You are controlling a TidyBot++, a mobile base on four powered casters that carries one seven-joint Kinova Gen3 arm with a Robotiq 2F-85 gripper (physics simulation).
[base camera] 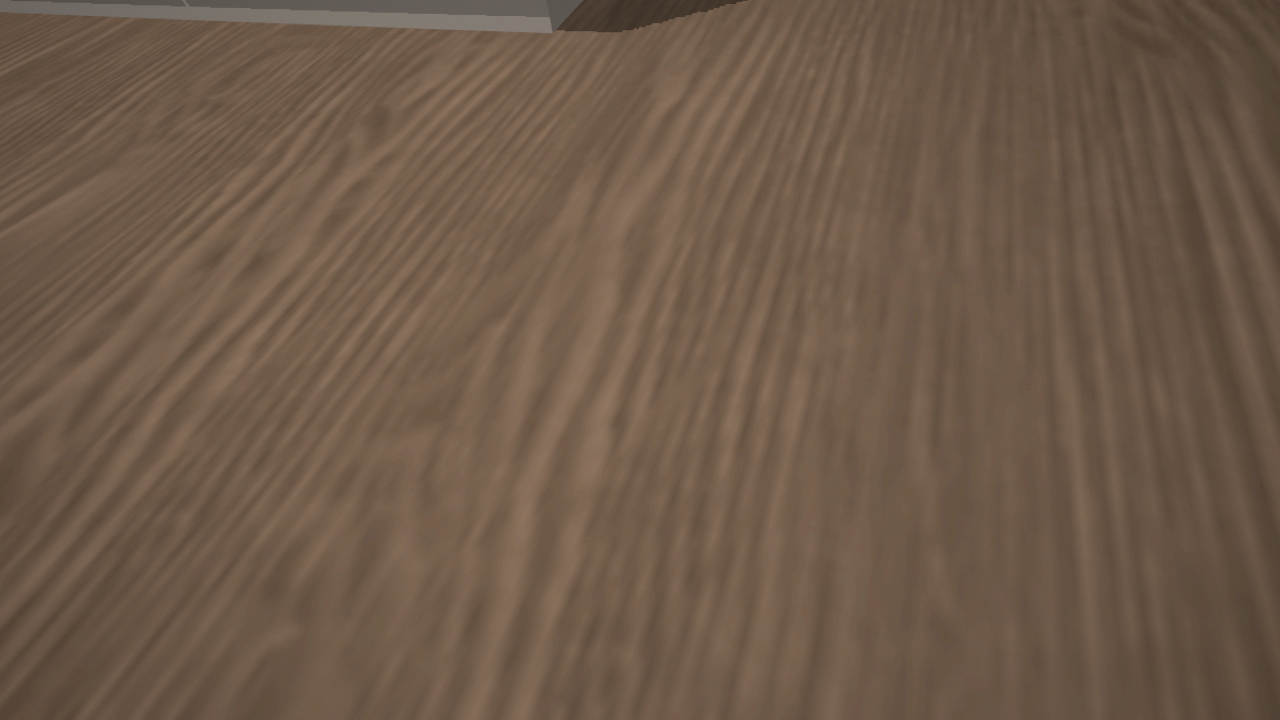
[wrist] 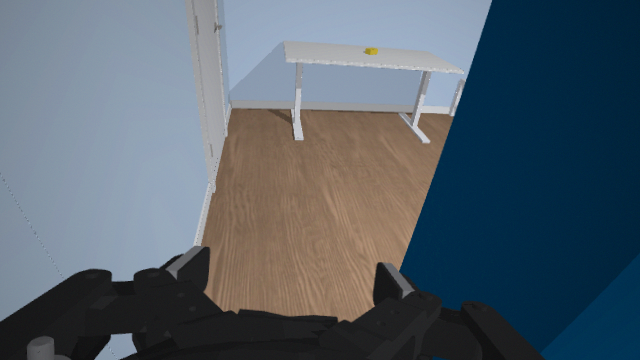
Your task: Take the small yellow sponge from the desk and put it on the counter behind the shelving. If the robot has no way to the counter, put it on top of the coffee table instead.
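Places are measured from the arm's base along level axes (x ahead, y left, z up), in centimetres.
Pixels of known places: gripper, fingertip midpoint: (wrist: 292,273).
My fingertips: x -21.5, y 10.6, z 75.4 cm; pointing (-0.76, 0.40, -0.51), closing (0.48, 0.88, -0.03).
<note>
Behind a point stands the place of what it marks.
The small yellow sponge (wrist: 371,51) @(x -242.2, y 186.6, z 35.3 cm) lies on top of the white desk (wrist: 335,54) @(x -246.2, y 151.5, z 32.4 cm), which stands against the far wall in the wrist view. My gripper (wrist: 292,273) @(x -21.5, y 10.6, z 75.4 cm) is open, its fingers wide apart with nothing between them, and it is far from the desk. The counter, the shelving and the coffee table cannot be made out in these views.
A tall dark blue panel (wrist: 525,150) @(x -34.7, y 61.4, z 66.3 cm) stands close on the right. A pale wall (wrist: 100,125) @(x -90.3, y -6.9, z 56.3 cm) with a white door (wrist: 206,75) @(x -208.3, y 36.8, z 31.8 cm) runs along the left. Wooden floor (wrist: 320,200) @(x -150.4, y 92.5, z -39.6 cm) (base camera: 626,358) @(x 42.3, y 4.0, z -39.6 cm) stretches between them. A pale baseboard (base camera: 358,19) @(x 105.8, y 39.4, z -38.8 cm) shows at the base view's top left.
</note>
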